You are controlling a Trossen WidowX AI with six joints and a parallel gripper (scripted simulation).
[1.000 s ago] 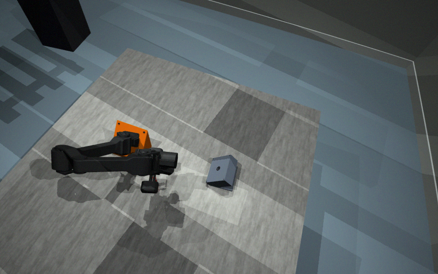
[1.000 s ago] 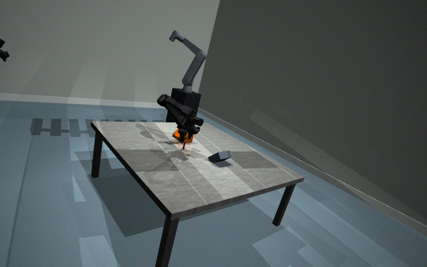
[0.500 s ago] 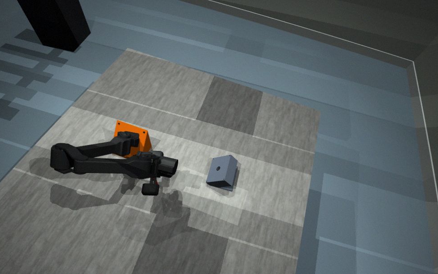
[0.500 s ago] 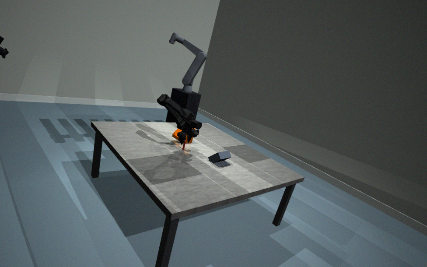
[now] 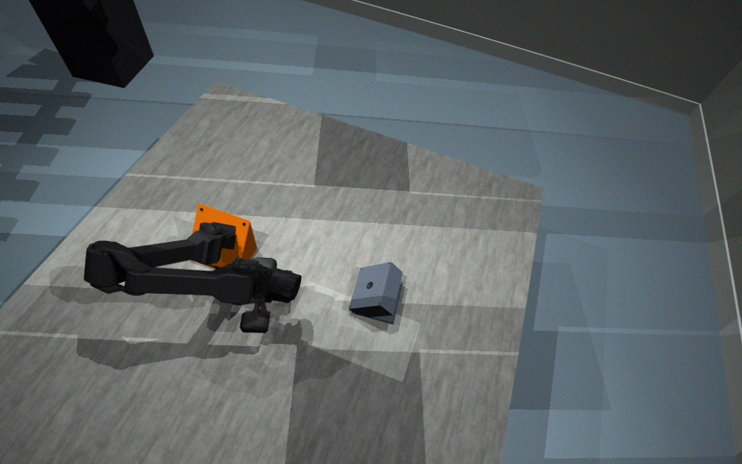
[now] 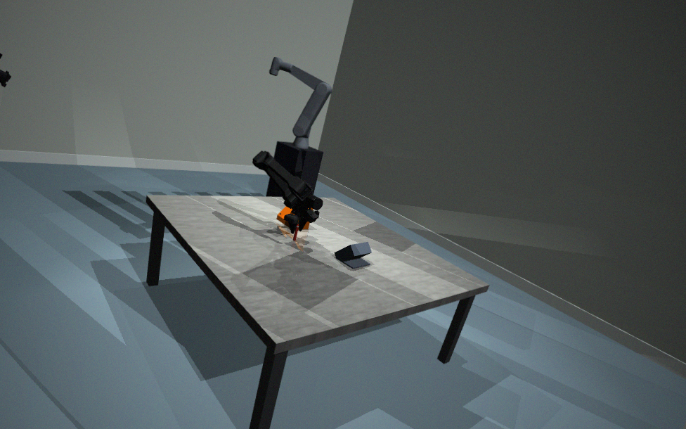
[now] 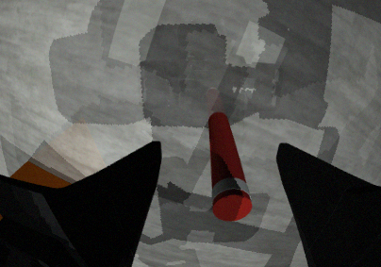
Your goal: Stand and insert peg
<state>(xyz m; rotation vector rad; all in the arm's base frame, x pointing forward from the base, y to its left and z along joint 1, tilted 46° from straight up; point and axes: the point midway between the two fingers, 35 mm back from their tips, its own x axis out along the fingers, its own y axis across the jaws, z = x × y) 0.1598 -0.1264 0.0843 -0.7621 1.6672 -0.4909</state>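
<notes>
Right now the grey sloped panel is 270 mm ahead of my gripper tip and 120 mm to the left of it. Round my gripper tip: red peg 20 mm above.
</notes>
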